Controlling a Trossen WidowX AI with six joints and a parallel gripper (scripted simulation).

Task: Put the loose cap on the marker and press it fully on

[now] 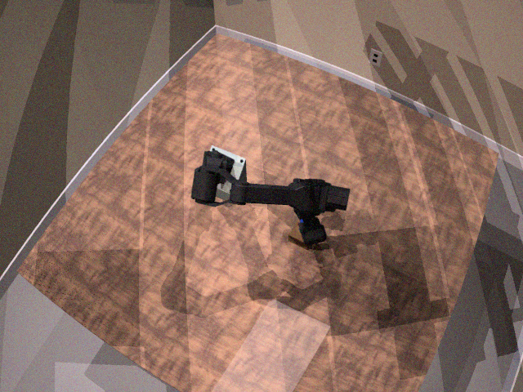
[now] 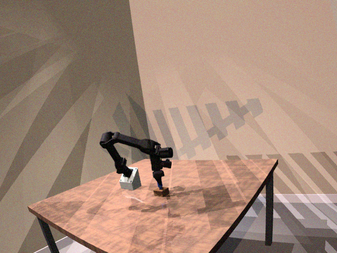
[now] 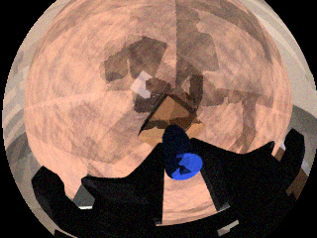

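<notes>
Now: the blue cap 1 cm above my gripper tip. Round my gripper tip: holder block: 5 cm below.
</notes>
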